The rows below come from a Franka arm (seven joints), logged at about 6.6 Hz.
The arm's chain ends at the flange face. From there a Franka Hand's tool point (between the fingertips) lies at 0.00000 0.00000 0.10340 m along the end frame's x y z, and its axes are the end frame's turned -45 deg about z.
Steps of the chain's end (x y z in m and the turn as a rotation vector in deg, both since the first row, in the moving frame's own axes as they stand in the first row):
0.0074 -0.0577 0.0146 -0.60 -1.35 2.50
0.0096 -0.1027 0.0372 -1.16 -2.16 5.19
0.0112 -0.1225 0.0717 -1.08 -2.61 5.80
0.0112 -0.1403 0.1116 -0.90 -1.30 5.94
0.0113 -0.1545 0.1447 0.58 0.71 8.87
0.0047 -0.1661 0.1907 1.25 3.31 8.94
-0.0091 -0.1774 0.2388 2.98 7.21 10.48
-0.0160 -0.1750 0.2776 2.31 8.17 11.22
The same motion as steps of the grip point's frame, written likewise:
0.0436 -0.0366 0.0146 0.53 -1.38 2.50
0.0752 -0.0673 0.0371 0.71 -2.35 5.19
0.0899 -0.0809 0.0716 1.08 -2.61 5.80
0.1044 -0.0919 0.1116 0.28 -1.56 5.94
0.1189 -0.1010 0.1447 -0.09 0.91 8.87
0.1264 -0.1111 0.1905 -1.46 3.22 8.94
0.1314 -0.1253 0.2378 -2.99 7.21 10.48
0.1249 -0.1264 0.2765 -4.14 7.41 11.22

